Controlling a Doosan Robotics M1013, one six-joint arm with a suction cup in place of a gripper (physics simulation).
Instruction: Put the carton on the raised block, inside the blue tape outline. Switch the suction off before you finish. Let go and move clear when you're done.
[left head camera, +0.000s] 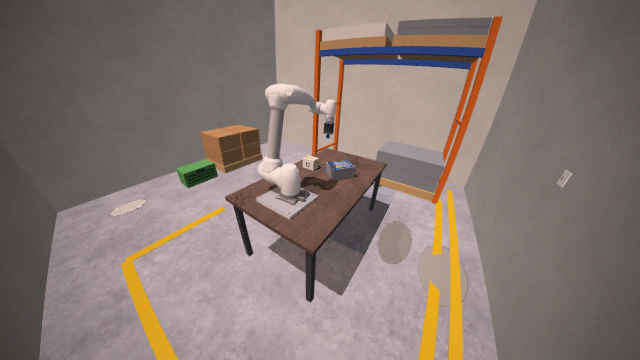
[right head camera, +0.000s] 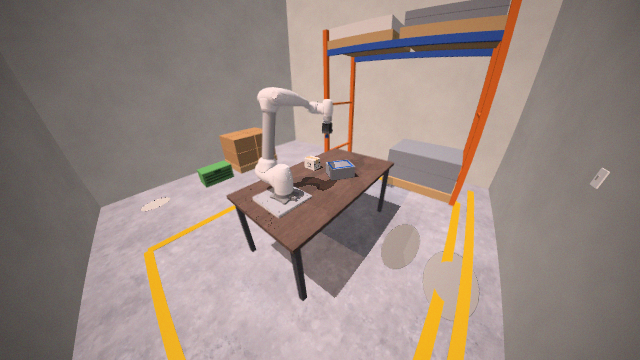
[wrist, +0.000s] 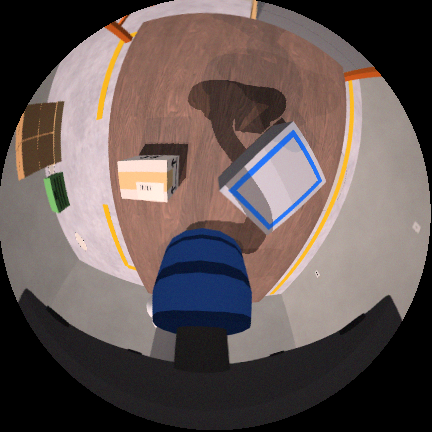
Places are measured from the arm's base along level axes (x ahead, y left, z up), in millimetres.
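Pixels of known places: hand at its tool point: (left head camera: 327, 138) (right head camera: 326, 137) (wrist: 203, 259); arm's base at its link origin: (left head camera: 290, 196) (right head camera: 284, 195).
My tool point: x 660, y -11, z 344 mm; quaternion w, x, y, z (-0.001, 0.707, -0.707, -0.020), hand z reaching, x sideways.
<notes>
For each thing: its top centre in the pictures, then the offset to it from my tool point. "spot": a spot on its surface instead. Level surfaces: height alone.
- white carton at its top centre: (wrist: 139, 180) (left head camera: 310, 158) (right head camera: 312, 158) 251 mm down, 29 mm back, 179 mm left
- grey raised block at its top centre: (wrist: 282, 183) (right head camera: 340, 164) (left head camera: 340, 164) 246 mm down, 28 mm back, 176 mm right
- blue tape outline at a spot on its surface: (wrist: 306, 155) spot: 246 mm down, 54 mm ahead, 236 mm right
- brown table at its surface level: 367 mm down
The white carton (left head camera: 310, 163) (right head camera: 312, 163) (wrist: 143, 180), with an orange tape band and a label, stands upright on the table, beside the raised block and apart from it. The grey raised block (left head camera: 341, 172) (right head camera: 341, 171) (wrist: 254, 152) carries a blue tape outline (left head camera: 341, 161) (wrist: 306, 155) on its top, with no carton inside it. My suction gripper (left head camera: 328, 136) (right head camera: 327, 135) (wrist: 202, 235) hangs high above the table, pointing down, with its blue cup free of any object. In the wrist view the carton is to the left of the cup and the block to the right.
The brown table (left head camera: 345, 195) (right head camera: 340, 197) (wrist: 165, 65) bears the arm's base plate (left head camera: 272, 202) (right head camera: 267, 202). An orange and blue rack (left head camera: 316, 90) (right head camera: 326, 75) stands behind it. Brown boxes (left head camera: 230, 147) (right head camera: 242, 150) (wrist: 40, 137) and a green crate (left head camera: 197, 173) (right head camera: 215, 173) (wrist: 56, 192) stand on the floor at the left.
</notes>
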